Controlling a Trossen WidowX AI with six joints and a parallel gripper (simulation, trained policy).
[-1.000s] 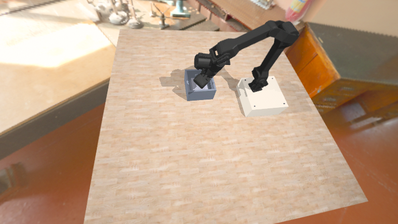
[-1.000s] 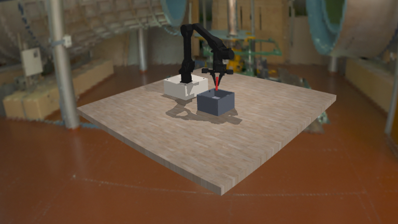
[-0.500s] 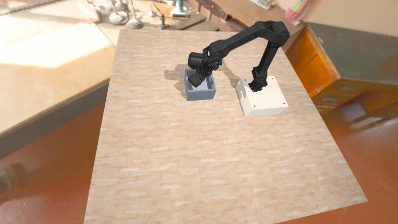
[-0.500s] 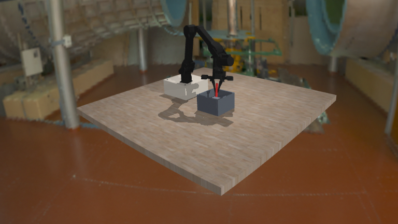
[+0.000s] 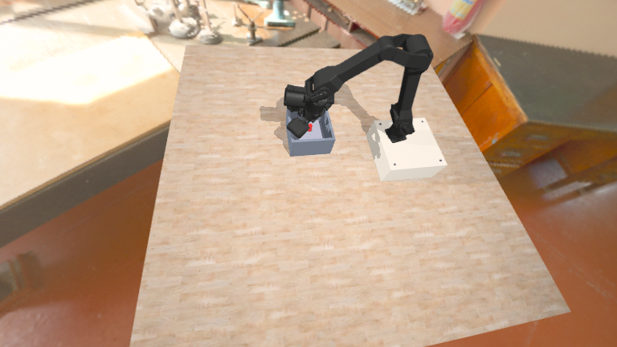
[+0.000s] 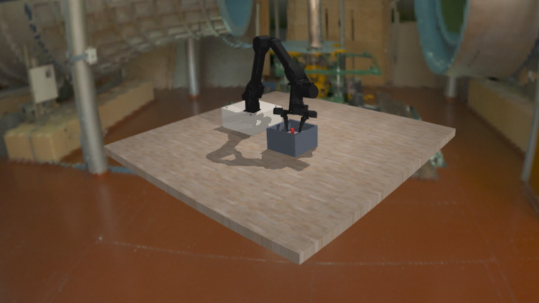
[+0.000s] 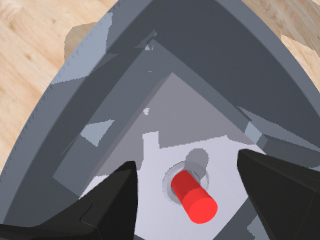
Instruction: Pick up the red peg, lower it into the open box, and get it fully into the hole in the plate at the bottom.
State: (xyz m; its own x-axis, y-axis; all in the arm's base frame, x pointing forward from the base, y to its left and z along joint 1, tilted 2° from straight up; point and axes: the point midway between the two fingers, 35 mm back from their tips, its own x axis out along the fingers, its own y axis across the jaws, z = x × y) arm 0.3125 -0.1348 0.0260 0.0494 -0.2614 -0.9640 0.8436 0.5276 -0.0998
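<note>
The red peg is 3 cm below my gripper tip, 2 cm to the left of it and 1 cm behind it. From my gripper tip the other things lie so: light plate: 3 cm below, 1 cm to the left, 1 cm behind; then grey box: 5 cm below, 1 cm to the left, 1 cm behind.
</note>
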